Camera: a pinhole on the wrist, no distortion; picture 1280 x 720 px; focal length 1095.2 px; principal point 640.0 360.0 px. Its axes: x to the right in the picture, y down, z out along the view. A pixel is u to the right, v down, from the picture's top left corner.
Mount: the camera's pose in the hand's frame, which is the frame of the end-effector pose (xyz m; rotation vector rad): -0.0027 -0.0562 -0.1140 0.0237 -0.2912 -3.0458
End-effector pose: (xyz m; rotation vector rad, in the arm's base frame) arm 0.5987 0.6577 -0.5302 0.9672 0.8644 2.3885
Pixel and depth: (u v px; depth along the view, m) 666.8 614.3 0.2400
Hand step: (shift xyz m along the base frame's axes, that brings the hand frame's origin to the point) 0.1123 0.0931 0.0252
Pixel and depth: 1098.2 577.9 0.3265
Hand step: 0.2633 0.0529 0.0097
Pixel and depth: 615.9 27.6 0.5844
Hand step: 0.2891 -0.0090 0.3880
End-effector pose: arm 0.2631 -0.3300 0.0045 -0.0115 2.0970 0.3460
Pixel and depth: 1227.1 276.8 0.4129
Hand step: 0.3566 0.0729 0.0680
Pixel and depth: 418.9 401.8 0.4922
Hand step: 0.2635 0.1299 -0.2478
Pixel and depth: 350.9 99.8 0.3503
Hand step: 0.1261 0.1583 -0.1434
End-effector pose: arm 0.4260 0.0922 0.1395 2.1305 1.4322 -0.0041
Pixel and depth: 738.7 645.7 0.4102
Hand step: 0.0017 -0.1511 -0.2858
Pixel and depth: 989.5 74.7 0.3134
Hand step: 0.0672 -0.1990 -0.0800
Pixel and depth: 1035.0 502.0 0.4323
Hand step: -0.0100 -0.2726 -0.2376
